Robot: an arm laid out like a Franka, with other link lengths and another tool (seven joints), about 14 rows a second.
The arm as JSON. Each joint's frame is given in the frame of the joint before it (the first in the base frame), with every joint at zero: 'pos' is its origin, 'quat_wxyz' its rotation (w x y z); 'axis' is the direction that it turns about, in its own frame. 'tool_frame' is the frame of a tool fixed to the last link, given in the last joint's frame.
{
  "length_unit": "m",
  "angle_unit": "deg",
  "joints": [
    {
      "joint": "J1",
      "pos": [
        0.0,
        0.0,
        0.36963
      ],
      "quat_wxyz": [
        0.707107,
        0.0,
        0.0,
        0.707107
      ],
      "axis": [
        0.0,
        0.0,
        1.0
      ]
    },
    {
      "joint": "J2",
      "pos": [
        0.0,
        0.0,
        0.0
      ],
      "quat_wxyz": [
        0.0,
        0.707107,
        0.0,
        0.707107
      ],
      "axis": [
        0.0,
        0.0,
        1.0
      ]
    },
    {
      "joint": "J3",
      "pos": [
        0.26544,
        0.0,
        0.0
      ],
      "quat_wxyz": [
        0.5,
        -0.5,
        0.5,
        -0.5
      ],
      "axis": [
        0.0,
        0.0,
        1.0
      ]
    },
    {
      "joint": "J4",
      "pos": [
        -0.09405,
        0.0,
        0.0
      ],
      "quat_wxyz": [
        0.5,
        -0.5,
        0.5,
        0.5
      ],
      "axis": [
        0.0,
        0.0,
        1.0
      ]
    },
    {
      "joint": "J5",
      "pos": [
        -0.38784,
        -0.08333,
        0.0
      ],
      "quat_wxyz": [
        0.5,
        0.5,
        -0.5,
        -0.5
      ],
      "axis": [
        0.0,
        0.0,
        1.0
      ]
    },
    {
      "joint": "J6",
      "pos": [
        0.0,
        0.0,
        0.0
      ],
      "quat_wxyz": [
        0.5,
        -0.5,
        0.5,
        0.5
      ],
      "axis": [
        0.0,
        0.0,
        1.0
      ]
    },
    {
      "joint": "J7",
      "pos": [
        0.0,
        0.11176,
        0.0
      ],
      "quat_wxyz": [
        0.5,
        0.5,
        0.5,
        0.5
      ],
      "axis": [
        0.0,
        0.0,
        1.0
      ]
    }
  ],
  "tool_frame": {
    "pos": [
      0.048,
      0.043,
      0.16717
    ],
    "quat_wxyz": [
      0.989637,
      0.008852,
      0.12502,
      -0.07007
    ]
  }
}
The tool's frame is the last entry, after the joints.
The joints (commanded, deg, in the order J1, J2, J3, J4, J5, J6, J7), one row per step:
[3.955 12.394 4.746 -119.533 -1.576 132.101 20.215]
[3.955 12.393 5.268 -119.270 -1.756 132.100 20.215]
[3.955 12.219 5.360 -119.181 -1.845 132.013 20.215]
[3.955 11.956 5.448 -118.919 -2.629 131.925 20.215]
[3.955 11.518 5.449 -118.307 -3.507 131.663 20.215]
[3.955 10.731 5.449 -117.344 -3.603 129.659 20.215]
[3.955 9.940 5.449 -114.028 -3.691 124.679 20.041]
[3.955 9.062 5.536 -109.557 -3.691 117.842 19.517]
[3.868 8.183 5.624 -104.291 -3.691 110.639 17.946]
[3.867 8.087 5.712 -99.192 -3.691 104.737 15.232]
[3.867 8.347 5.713 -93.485 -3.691 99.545 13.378]
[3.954 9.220 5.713 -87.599 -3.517 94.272 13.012]
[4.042 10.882 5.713 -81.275 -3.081 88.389 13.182]
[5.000 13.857 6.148 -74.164 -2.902 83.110 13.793]
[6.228 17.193 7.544 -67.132 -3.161 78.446 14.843]
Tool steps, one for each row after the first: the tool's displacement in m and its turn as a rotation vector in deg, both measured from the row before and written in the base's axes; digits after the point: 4 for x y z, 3 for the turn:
[0.0014 0.0061 0.0024 0.020 -0.275 0.625]
[0.0007 0.0011 0.0026 -0.036 -0.186 0.147]
[0.0024 0.0009 0.0056 -0.519 -0.538 0.595]
[0.0044 0.0001 0.0103 -0.581 -0.903 0.551]
[0.0015 -0.0005 0.0123 -0.264 0.214 -0.017]
[0.0058 -0.0006 0.0260 -0.472 0.810 -0.003]
[0.0044 0.0000 0.0336 -0.538 1.434 0.271]
[0.0042 -0.0005 0.0410 -0.418 1.067 1.179]
[0.0044 0.0017 0.0341 -0.162 0.812 2.449]
[0.0049 0.0003 0.0377 0.046 -0.167 1.520]
[0.0013 0.0002 0.0318 0.171 0.301 0.088]
[-0.0013 -0.0001 0.0245 0.353 1.280 -0.460]
[0.0011 0.0140 0.0173 0.321 1.176 0.458]
[-0.0004 0.0249 0.0132 0.220 0.953 1.188]

